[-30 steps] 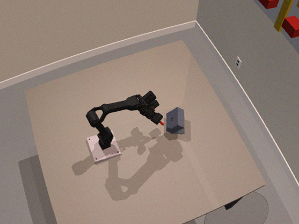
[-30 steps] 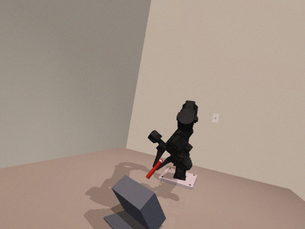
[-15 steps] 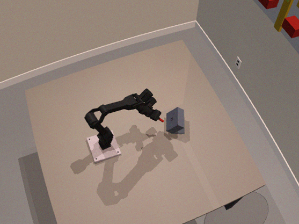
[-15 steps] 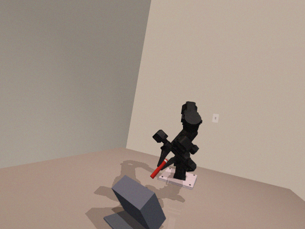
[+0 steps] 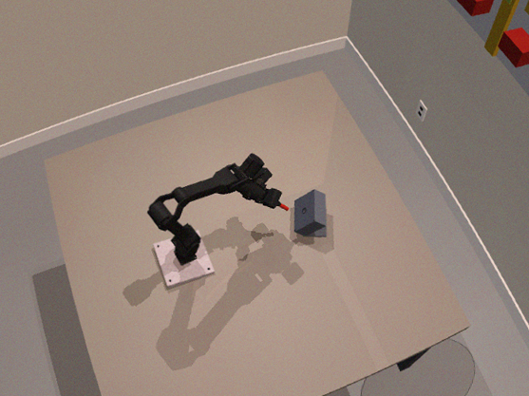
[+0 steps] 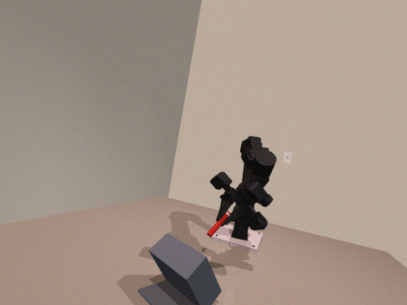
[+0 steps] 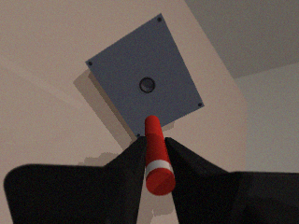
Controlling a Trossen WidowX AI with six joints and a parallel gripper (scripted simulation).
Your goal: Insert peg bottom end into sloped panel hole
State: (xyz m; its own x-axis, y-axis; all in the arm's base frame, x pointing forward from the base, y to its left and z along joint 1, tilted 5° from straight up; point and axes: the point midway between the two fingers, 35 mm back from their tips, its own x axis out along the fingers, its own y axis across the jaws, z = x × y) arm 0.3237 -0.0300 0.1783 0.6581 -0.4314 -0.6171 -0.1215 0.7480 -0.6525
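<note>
The sloped panel lies 11 cm ahead of my gripper tip, 4 cm to the right of it and 9 cm below it. Round my gripper tip: red peg (1 cm behind, 1 cm to the left, 1 cm above); then blue-grey foot (12 cm ahead, 6 cm to the right, 15 cm below).
</note>
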